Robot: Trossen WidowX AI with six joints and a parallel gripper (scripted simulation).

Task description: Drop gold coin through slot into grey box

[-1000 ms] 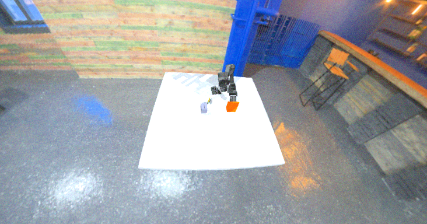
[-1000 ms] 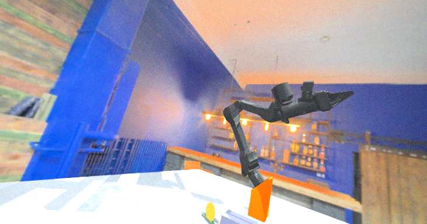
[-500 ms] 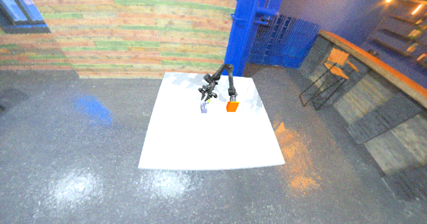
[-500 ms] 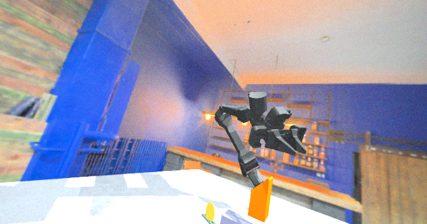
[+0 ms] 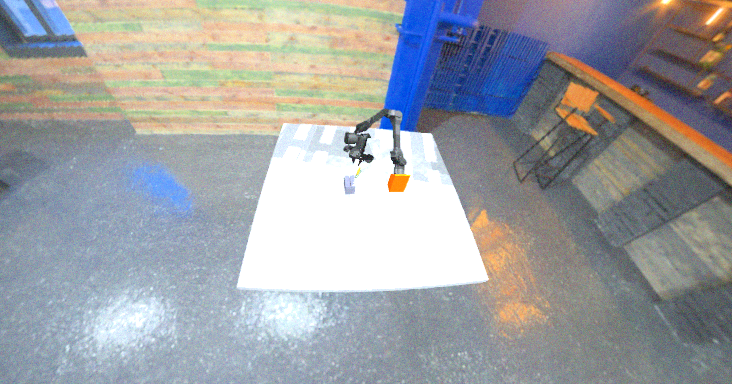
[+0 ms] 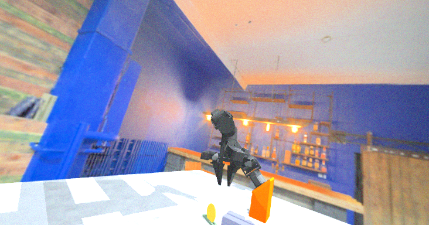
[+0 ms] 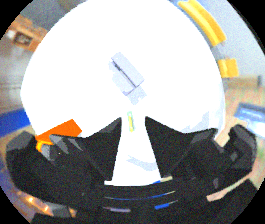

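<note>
My gripper tip is 11 cm above the coin, 4 cm to the left of it and 3 cm past it.
</note>
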